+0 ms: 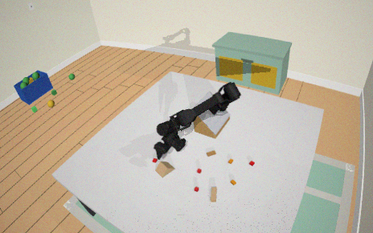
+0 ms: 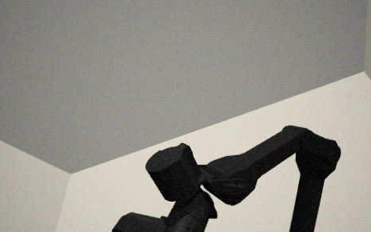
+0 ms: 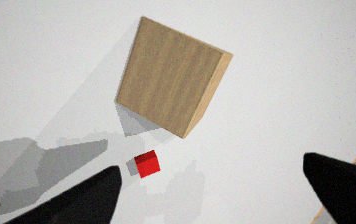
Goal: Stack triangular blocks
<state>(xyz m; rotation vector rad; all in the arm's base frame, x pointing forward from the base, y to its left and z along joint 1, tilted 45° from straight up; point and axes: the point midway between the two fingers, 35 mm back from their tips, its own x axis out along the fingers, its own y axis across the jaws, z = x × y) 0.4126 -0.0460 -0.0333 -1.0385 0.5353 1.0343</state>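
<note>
The wooden triangular block lies 20 mm ahead of my gripper tip, 10 mm to the left of it and 70 mm below it.
</note>
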